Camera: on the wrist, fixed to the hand. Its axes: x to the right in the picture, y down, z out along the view.
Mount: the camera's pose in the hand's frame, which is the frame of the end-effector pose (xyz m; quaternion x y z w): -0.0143 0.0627 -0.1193 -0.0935 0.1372 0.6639 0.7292
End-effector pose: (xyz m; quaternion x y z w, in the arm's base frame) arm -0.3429 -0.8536 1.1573 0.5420 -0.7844 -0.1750 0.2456
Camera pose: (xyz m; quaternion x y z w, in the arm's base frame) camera -0.3181 -0.8192 1.2860 -0.1245 -0.8817 0.0365 0.4536
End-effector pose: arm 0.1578 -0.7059 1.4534 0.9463 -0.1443 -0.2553 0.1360
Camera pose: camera 0.1955 -0.7369 1.5798 0.6165 -0.6909 0.0205 0.3769
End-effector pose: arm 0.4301 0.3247 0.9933 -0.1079 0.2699 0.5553 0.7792
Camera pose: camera 0.3329 0.2799 0.9101 -0.0485 0.3234 0.9326 0.1524
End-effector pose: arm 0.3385 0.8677 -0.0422 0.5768 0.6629 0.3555 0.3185
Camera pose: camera 0.2748 0.8463 0.0755 -0.7821 -0.1109 -0.6118 0.0408
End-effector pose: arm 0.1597 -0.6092 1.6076 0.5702 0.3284 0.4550 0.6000
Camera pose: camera 0.0347 -0.5804 1.6515 0.5153 -0.0993 0.8390 0.1437
